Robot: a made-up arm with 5 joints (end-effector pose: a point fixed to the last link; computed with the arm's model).
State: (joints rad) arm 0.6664 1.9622 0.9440 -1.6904 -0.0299
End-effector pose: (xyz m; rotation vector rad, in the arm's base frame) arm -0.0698 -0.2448 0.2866 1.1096 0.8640 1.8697
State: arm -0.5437 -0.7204 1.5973 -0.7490 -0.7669
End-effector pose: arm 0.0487 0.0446 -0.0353 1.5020 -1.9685 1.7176
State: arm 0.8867 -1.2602 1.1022 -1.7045 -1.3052
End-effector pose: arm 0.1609 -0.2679 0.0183 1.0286 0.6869 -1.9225
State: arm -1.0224 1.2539 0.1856 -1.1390 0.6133
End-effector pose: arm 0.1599 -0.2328 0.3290 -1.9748 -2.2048 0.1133
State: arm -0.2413 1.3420 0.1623 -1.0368 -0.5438
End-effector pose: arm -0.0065 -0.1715 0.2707 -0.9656 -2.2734 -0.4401
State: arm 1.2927 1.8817 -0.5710 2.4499 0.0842
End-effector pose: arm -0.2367 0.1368 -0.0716 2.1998 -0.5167 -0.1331
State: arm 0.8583 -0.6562 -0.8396 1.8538 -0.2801
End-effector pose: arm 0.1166 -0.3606 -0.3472 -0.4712 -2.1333 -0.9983
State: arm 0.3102 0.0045 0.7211 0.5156 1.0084
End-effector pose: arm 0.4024 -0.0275 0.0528 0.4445 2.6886 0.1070
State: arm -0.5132 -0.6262 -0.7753 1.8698 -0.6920
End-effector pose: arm -0.3619 -0.3984 0.0889 -0.2092 -0.6707 -0.4663
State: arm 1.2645 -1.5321 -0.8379 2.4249 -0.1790
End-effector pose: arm 0.1474 -0.5553 -0.2743 -0.8989 -2.5153 -1.2441
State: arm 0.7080 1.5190 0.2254 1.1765 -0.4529
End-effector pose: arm 0.1015 0.1182 0.1782 1.8118 -1.9620 -0.3373
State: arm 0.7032 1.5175 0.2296 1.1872 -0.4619
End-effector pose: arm 0.1010 0.1188 0.1789 1.8246 -1.9472 -0.3209
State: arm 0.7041 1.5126 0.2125 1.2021 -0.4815
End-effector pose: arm 0.0993 0.1195 0.1706 1.8371 -1.9151 -0.3041
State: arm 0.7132 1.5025 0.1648 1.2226 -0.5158
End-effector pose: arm 0.0956 0.1201 0.1496 1.8489 -1.8588 -0.2893
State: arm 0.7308 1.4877 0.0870 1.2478 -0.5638
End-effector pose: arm 0.0893 0.1204 0.1169 1.8607 -1.7808 -0.2808
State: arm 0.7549 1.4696 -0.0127 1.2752 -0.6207
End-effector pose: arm 0.0802 0.1203 0.0766 1.8731 -1.6899 -0.2827
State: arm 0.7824 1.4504 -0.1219 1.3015 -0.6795
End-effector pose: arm 0.0689 0.1200 0.0343 1.8857 -1.5982 -0.2964
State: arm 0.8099 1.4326 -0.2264 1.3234 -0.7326
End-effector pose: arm 0.0571 0.1198 -0.0045 1.8970 -1.5182 -0.3190
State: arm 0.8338 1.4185 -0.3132 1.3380 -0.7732
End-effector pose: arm 0.0467 0.1198 -0.0353 1.9043 -1.4592 -0.3451
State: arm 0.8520 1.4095 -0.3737 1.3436 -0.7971
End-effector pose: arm 0.0396 0.1199 -0.0560 1.9047 -1.4263 -0.3691
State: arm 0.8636 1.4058 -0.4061 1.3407 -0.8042
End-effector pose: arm 0.0362 0.1198 -0.0668 1.8977 -1.4180 -0.3875
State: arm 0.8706 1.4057 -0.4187 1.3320 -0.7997
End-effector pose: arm 0.0358 0.1194 -0.0708 1.8852 -1.4266 -0.4010
